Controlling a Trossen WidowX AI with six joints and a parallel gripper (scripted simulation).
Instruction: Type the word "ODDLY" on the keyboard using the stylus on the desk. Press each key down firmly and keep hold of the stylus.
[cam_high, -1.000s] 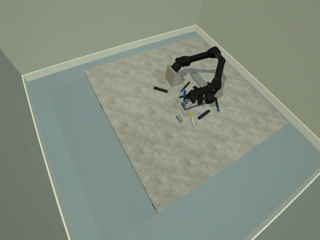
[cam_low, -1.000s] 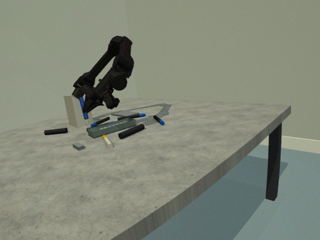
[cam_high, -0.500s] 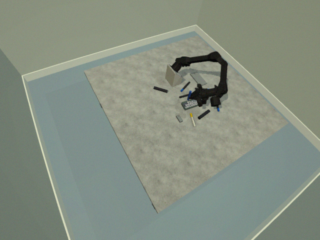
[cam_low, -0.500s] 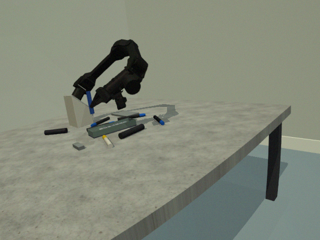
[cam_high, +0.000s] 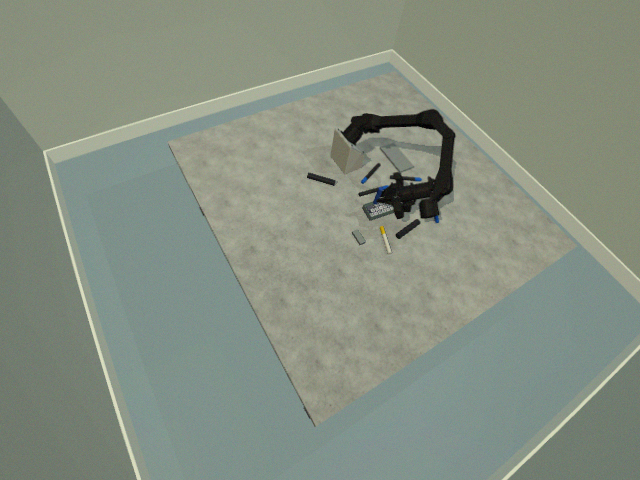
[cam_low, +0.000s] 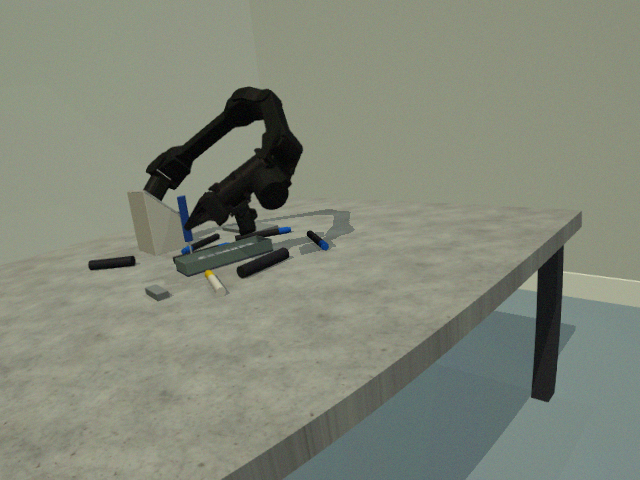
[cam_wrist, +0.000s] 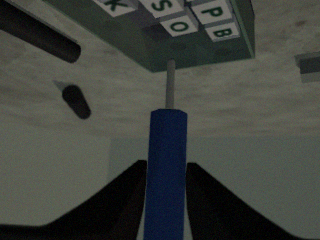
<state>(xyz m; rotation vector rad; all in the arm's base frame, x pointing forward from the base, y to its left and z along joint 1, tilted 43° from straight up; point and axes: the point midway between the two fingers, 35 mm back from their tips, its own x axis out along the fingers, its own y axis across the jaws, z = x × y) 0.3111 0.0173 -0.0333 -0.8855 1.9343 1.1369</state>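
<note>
Right now the stylus is 10 mm below my gripper tip. Also, from my gripper tip: grey eraser: 120 mm to the right, 80 mm below, 80 mm ahead; stylus tip: 50 mm below; yellow-capped white marker: 130 mm ahead, 80 mm below, 20 mm to the right.
</note>
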